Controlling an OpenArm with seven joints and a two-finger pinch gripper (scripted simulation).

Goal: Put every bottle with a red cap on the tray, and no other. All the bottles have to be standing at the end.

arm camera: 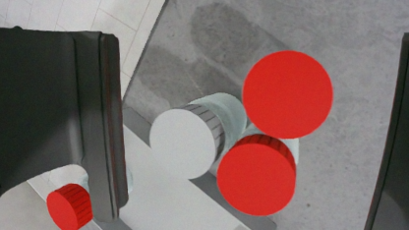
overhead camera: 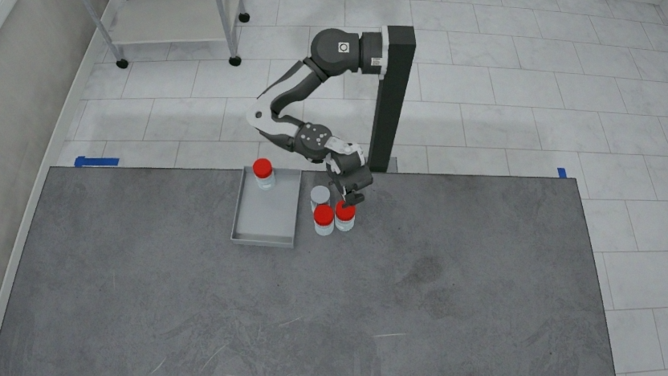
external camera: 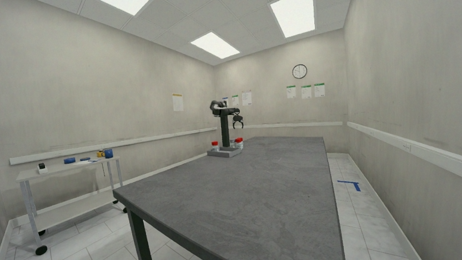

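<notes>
Right now the grey-capped bottle is 40 mm behind my hand, 70 mm to the right of it and 160 mm below it. Also, from my hand: grey tray: 40 mm behind, 220 mm to the right, 190 mm below.
</notes>
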